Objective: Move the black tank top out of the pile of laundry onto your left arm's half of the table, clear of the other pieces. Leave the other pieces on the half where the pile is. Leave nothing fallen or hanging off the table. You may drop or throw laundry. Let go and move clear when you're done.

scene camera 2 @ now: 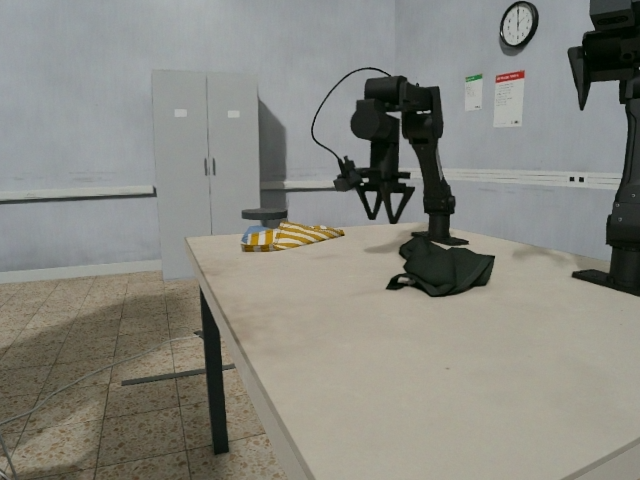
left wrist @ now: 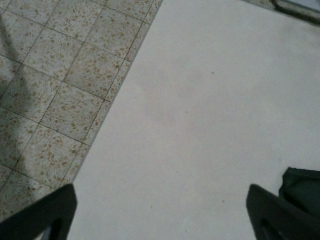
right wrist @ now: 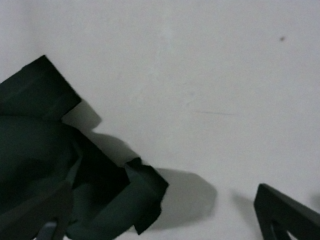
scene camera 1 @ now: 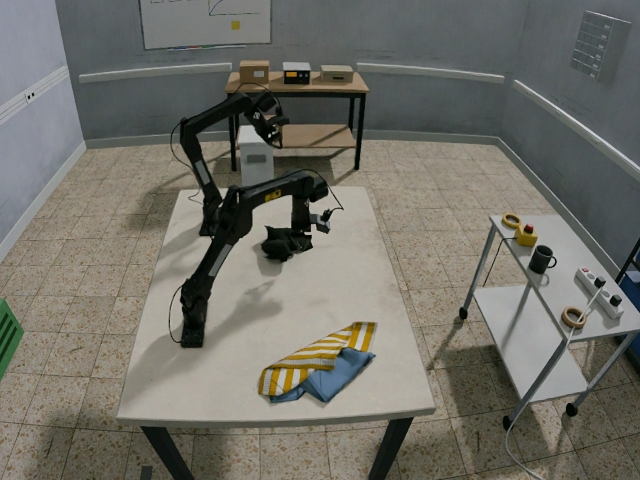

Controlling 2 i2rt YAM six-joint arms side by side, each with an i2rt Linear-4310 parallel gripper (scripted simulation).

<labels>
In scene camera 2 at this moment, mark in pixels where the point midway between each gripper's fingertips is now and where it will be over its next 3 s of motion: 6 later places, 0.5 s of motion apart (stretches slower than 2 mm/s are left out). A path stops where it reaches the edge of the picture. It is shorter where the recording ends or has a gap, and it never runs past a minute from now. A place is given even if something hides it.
The left gripper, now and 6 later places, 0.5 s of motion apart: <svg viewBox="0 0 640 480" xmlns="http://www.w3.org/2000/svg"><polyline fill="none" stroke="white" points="620,105 543,160 474,220 450,253 452,266 451,278 450,290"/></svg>
The right gripper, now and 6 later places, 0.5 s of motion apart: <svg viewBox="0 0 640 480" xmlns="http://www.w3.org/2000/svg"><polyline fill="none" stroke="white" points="381,221 340,184 323,159 328,143 335,139 326,133 314,115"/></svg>
</labels>
